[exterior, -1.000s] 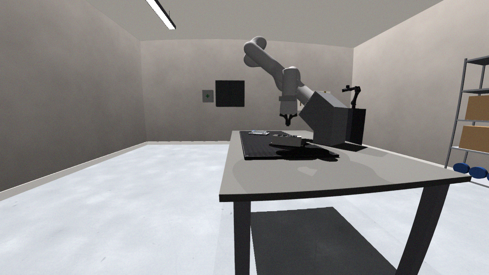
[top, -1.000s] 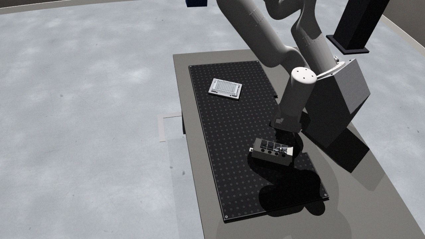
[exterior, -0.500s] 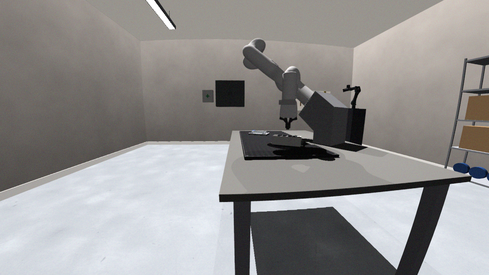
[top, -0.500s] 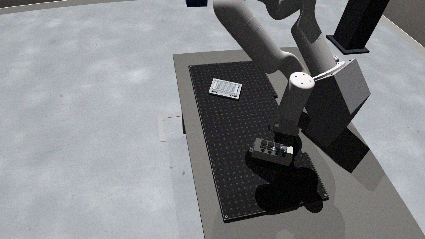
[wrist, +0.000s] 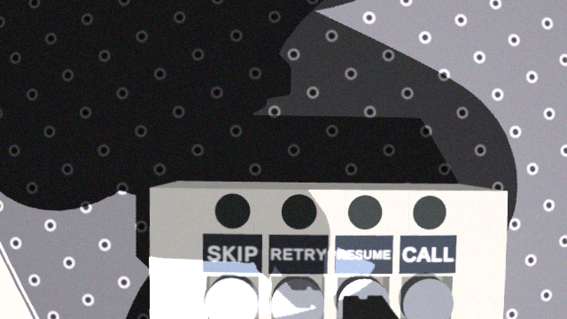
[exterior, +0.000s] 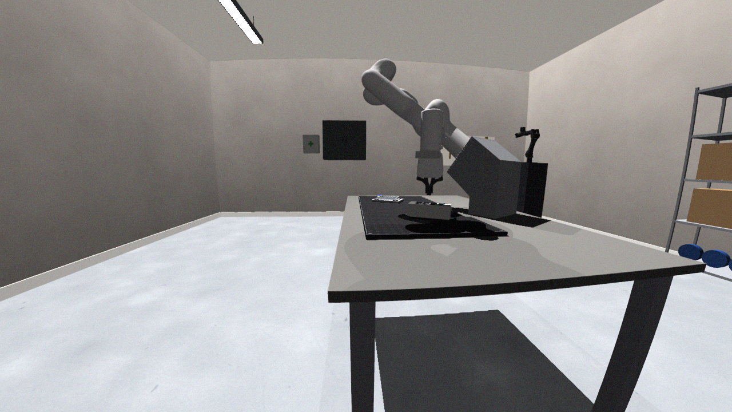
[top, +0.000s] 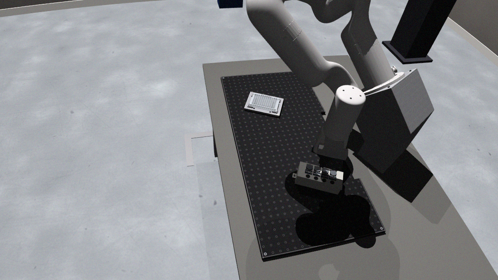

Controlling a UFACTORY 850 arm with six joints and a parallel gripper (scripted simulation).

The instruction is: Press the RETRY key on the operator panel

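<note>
My gripper is now 1 cm past the operator panel and 7 cm above it. The rest, counted from my hand: white well plate: 8 cm ahead, 43 cm to the right, 9 cm below.
</note>
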